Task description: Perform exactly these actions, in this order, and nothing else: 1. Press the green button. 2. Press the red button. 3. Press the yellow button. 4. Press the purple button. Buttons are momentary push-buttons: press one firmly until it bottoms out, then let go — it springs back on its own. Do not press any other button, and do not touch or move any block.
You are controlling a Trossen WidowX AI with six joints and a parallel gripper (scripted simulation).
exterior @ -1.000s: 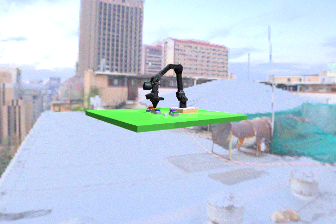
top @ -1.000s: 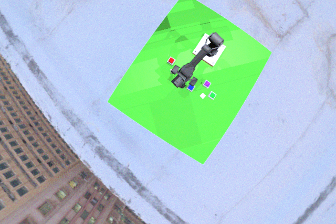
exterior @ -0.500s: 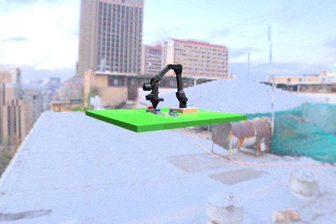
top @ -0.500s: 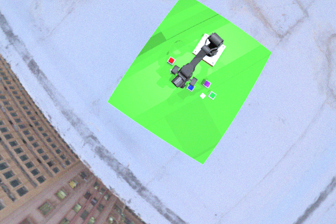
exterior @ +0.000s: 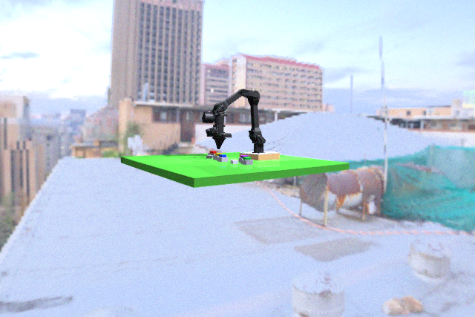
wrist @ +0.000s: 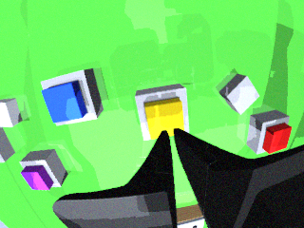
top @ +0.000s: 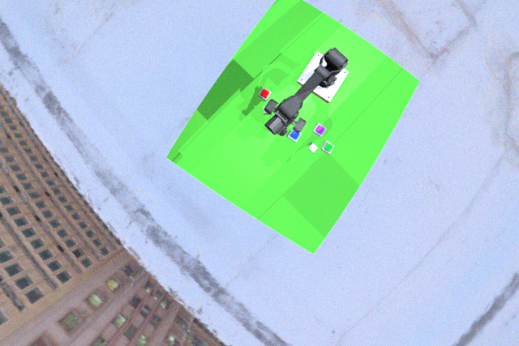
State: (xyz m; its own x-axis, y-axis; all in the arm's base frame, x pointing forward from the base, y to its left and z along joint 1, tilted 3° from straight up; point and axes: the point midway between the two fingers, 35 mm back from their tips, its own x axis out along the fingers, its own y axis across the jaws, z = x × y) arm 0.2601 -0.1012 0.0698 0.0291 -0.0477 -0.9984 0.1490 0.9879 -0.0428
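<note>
My gripper tip is now 3 cm above the yellow button. Round my gripper tip: red button 13 cm to the right, 8 cm behind, 3 cm below; grey block 9 cm to the right, 5 cm below, 1 cm behind; blue button 8 cm to the left, 4 cm ahead, 3 cm below.
</note>
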